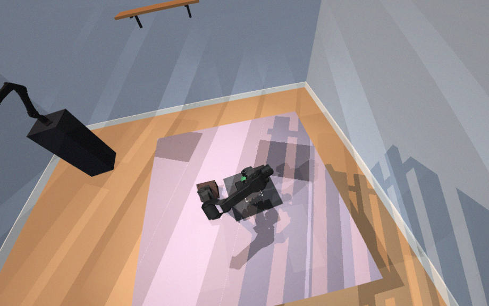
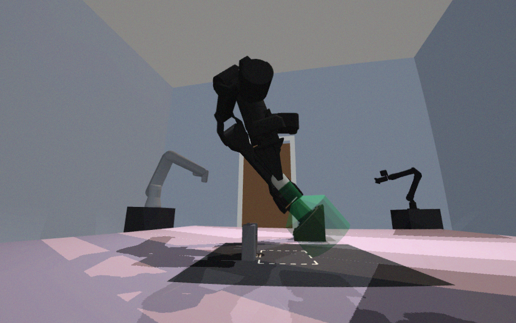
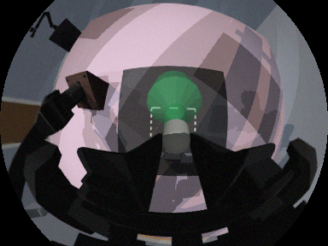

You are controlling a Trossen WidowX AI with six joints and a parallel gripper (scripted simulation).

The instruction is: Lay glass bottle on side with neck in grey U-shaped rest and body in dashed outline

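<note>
My gripper tip is 3 cm to the right of the green glass bottle and 4 cm above it. The rest, counted from my gripper tip: dark mat 2 cm to the left, 14 cm below.
</note>
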